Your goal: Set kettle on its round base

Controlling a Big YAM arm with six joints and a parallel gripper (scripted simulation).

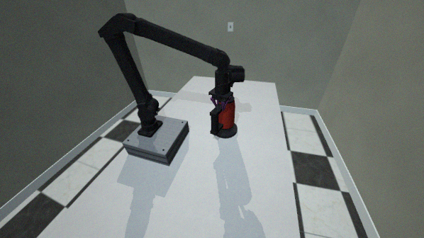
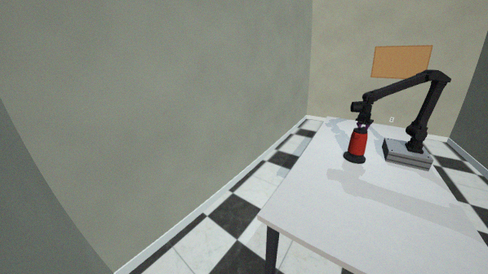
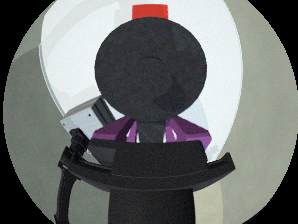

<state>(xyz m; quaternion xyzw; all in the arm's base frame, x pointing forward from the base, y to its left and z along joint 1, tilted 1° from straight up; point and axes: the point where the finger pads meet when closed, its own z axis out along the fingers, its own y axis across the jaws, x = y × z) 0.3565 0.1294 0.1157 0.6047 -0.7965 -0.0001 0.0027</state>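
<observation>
Now: hand 1 cm short of the red kettle, 2 cm to the right of it and 5 cm above it. Round my hand: round black base: 2 cm ahead, 6 cm to the left, 18 cm below.
</observation>
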